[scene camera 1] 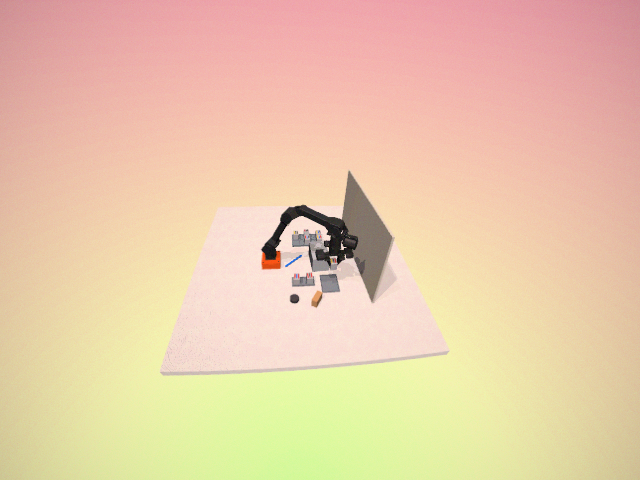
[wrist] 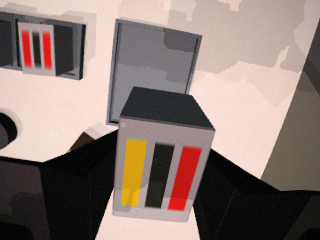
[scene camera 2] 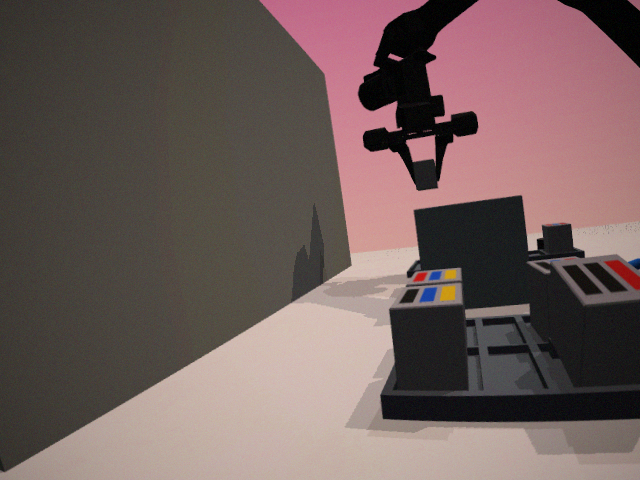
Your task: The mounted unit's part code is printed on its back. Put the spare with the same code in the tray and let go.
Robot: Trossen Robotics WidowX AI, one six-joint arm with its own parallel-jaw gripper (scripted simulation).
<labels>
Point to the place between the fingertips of my gripper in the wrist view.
At 156,140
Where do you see a flat tray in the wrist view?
149,56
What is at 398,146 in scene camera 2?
My gripper.
</labels>
